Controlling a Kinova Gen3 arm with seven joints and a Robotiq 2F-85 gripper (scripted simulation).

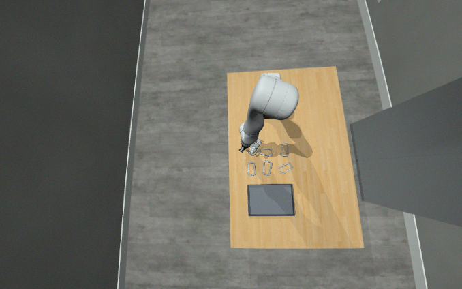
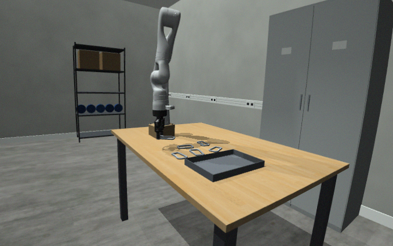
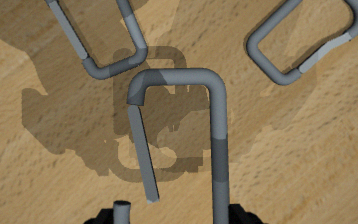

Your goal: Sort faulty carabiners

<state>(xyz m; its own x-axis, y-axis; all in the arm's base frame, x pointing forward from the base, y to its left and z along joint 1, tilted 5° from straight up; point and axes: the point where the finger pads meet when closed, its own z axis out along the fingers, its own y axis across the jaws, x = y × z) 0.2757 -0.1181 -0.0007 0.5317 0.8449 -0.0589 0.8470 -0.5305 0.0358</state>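
My hand is 35 cm short of the grey tray, 18 cm to the right of it and 7 cm above it.
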